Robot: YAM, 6 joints.
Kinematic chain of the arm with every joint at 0, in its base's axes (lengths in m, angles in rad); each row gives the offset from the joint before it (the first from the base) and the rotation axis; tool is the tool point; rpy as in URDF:
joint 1: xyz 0 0 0.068 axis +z
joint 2: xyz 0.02 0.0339 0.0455 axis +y
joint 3: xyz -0.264 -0.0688 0 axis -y
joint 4: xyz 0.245 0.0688 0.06 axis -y
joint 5: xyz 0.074 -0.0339 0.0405 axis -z
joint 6: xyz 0.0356 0 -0.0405 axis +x
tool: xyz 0 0 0 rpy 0 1.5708 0
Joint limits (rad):
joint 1: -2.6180..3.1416
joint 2: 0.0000..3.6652
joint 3: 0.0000..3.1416
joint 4: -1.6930..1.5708
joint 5: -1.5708..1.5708
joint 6: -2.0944..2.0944
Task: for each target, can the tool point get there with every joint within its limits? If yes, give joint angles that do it. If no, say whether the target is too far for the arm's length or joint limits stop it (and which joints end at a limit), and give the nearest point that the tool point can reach.
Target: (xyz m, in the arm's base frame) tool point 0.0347 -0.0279 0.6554
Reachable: yes | joints -0.0924 1.1099 1.8271 0.9612 0.7630 -0.6901
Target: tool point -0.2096 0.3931 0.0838
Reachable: yes | joints 2.1351 2.2915 1.2718 0.3965 1.1969 0.1470
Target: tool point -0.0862 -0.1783 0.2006
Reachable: yes | joints -2.1780 1.5195 0.8884 -1.4409 -1.0513 -1.1738
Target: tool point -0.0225 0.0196 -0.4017
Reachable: no: joint limits stop it (at a limit: joint 2) | nearest point -0.0522 0.0455 -0.3327 | short by 0.079 m
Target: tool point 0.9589 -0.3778 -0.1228
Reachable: no: too far | nearest point 0.5856 -0.2307 -0.0290 | short by 0.412 m
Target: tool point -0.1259 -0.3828 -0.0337
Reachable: yes | joints -1.9739 2.6045 1.1342 0.9068 -1.3072 -0.5015
